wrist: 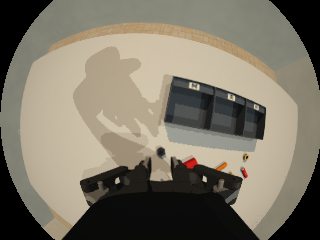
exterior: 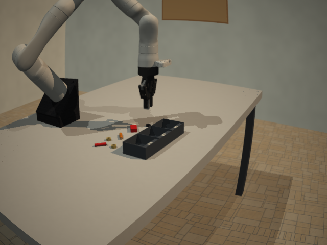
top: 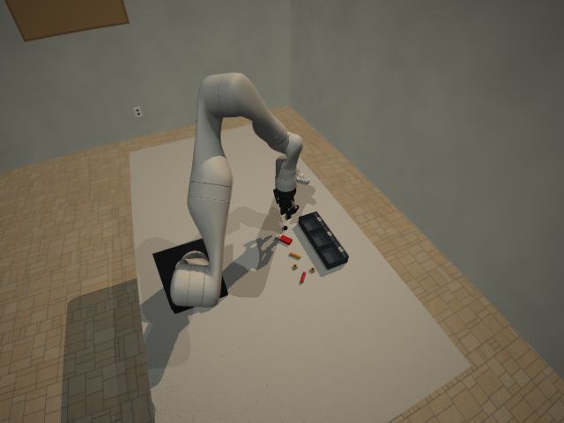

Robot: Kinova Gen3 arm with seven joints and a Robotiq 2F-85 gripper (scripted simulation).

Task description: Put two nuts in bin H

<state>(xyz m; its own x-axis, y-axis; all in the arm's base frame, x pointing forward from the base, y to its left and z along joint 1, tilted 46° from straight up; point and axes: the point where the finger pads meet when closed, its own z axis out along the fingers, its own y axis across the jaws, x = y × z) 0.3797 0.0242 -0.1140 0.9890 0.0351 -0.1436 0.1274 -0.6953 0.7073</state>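
Right now the black piece is 90 mm below my hand. Also, from my hand: black three-compartment bin row 90 mm ahead, 130 mm to the right, 70 mm below; orange cylinder 40 mm behind, 140 mm to the right, 90 mm below; red block 40 mm behind, 40 mm to the right, 80 mm below.
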